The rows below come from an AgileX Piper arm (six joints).
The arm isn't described. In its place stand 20 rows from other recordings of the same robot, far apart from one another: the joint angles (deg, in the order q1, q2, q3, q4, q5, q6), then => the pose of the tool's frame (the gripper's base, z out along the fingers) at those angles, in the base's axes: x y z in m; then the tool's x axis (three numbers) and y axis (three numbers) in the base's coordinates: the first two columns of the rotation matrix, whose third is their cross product.
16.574 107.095 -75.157 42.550 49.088 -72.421 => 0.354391 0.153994 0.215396 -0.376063 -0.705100 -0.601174 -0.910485 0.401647 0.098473
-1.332 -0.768 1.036 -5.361 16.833 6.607 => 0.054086 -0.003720 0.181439 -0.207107 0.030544 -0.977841 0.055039 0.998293 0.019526
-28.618 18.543 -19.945 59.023 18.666 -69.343 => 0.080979 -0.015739 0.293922 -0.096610 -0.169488 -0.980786 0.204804 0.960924 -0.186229
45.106 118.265 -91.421 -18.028 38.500 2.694 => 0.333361 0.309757 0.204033 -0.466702 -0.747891 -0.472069 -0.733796 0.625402 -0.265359
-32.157 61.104 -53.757 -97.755 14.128 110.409 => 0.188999 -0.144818 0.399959 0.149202 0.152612 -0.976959 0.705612 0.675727 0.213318
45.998 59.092 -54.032 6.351 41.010 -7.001 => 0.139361 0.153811 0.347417 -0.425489 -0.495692 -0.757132 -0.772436 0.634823 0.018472
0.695 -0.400 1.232 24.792 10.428 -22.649 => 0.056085 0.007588 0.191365 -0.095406 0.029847 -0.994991 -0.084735 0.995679 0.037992
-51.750 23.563 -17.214 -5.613 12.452 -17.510 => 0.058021 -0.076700 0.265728 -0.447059 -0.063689 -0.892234 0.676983 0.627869 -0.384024
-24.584 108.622 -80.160 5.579 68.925 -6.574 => 0.332532 -0.143055 0.208052 -0.938960 0.342461 0.032780 0.344023 0.934290 0.093546
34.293 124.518 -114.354 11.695 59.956 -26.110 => 0.389203 0.284754 0.252184 -0.487501 -0.743797 -0.457285 -0.836563 0.547871 0.000700
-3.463 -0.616 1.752 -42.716 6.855 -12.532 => 0.056034 -0.010772 0.195515 -0.127418 -0.810677 -0.571461 0.063842 0.568259 -0.820369
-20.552 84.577 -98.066 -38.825 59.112 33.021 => 0.269516 -0.153335 0.465252 -0.383702 0.309059 -0.870204 0.797550 0.585919 -0.143573
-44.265 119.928 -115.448 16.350 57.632 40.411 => 0.354745 -0.315544 0.299411 0.055091 0.975182 -0.214441 0.830325 0.074536 0.552272
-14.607 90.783 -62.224 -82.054 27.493 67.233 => 0.330880 -0.129227 0.287169 -0.583677 -0.067502 -0.809175 0.490838 0.764523 -0.417830
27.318 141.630 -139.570 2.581 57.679 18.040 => 0.484583 0.254202 0.228592 -0.842975 -0.061460 -0.534431 -0.209772 0.952364 0.221358
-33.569 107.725 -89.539 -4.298 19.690 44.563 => 0.372307 -0.249828 0.295111 0.027187 0.761399 -0.647713 0.727124 0.429576 0.535495
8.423 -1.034 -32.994 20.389 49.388 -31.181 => -0.018663 0.021566 0.318470 -0.018960 -0.297271 -0.954605 -0.425603 0.866352 -0.261336
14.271 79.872 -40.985 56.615 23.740 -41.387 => 0.250899 0.095382 0.223038 -0.797221 0.013547 -0.603536 -0.281888 0.875711 0.392007
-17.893 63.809 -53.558 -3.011 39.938 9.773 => 0.213989 -0.072312 0.327896 -0.626166 0.338580 -0.702339 0.414543 0.907493 0.067897
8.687 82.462 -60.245 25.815 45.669 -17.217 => 0.283031 0.071919 0.279994 -0.862375 -0.107264 -0.494777 -0.276152 0.918770 0.282138
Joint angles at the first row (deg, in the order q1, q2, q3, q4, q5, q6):
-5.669, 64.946, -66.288, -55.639, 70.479, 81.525
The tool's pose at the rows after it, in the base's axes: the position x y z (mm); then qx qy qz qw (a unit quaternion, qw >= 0):
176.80 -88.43 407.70 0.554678 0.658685 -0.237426 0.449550
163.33 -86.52 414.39 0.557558 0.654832 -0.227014 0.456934
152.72 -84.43 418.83 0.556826 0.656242 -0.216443 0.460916
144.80 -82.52 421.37 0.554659 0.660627 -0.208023 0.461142
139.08 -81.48 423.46 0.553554 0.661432 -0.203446 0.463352
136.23 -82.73 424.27 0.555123 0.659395 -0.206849 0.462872
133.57 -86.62 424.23 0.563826 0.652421 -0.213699 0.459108
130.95 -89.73 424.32 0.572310 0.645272 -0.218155 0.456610
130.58 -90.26 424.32 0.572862 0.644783 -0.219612 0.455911
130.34 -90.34 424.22 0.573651 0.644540 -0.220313 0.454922
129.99 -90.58 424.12 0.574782 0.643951 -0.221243 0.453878
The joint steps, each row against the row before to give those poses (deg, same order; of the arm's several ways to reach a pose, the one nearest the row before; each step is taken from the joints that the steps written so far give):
-0.002, -2.570, 0.001, 0.522, 0.392, -1.507
0.001, -2.596, -0.001, 0.901, 0.514, -1.097
0.003, -2.100, 0.002, 1.252, 0.238, -1.485
-0.003, -1.561, -0.002, 1.336, 0.267, -1.586
-0.001, -1.098, 0.001, 0.571, 0.173, -0.833
-0.588, -0.351, -0.001, -0.001, 0.122, -0.490
-1.708, -0.037, -0.001, 0.120, 0.000, -0.246
-1.425, -0.093, 0.003, 0.118, -0.001, 0.002
-0.233, -0.001, 0.000, 0.001, 0.000, -0.135
-0.025, 0.002, -0.003, 0.000, 0.149, 0.000
-0.099, -0.002, 0.001, 0.001, 0.134, -0.001

